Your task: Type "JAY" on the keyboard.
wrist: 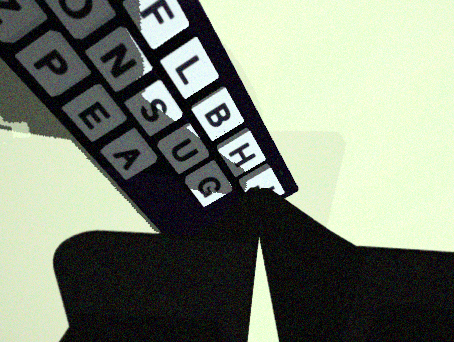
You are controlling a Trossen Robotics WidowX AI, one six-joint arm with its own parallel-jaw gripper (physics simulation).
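Frame: origin at the arm's base, x ahead, y right, z down, level; centimetres.
Seen in the pictures: gripper, fingertip midpoint: (258, 197).
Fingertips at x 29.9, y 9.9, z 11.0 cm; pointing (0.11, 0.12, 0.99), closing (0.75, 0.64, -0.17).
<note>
Pixels of each thing's top centre, then the offset from my fingertips to it. Level surfaces: height alone.
- dark keyboard at its top centre: (87, 17) dx -0.4, dy -8.7, dz +0.5 cm
- key J at its top centre: (262, 188) dx +0.3, dy +0.1, dz +0.5 cm
- key A at its top centre: (128, 156) dx -2.9, dy -4.7, dz +0.5 cm
- keys H at its top centre: (242, 154) dx +0.6, dy -1.8, dz +0.5 cm
- G at its top centre: (209, 186) dx -1.4, dy -1.6, dz +0.5 cm
- U at its top centre: (183, 151) dx -1.1, dy -3.5, dz +0.5 cm
- B at its top centre: (218, 115) dx +0.9, dy -3.7, dz +0.5 cm
- pale table top at its surface level: dz +2.2 cm
A dark keyboard (145, 197) runs diagonally from the upper left to the centre, with its letters tilted. The key J (265, 182) is at its near right corner, partly covered by the fingertips; the top of the key shows. The key A (129, 154) is at the near end of the left row. The key Y does not show in this view. My gripper (258, 197) is shut and empty, its black fingertips over the lower part of the J key; whether they touch it is hard to tell.
The keys H (242, 153), G (208, 186), U (184, 149) and B (218, 115) lie near J. A grey shadow falls across the left part of the keyboard. The pale table top (390, 100) surrounds it.
</note>
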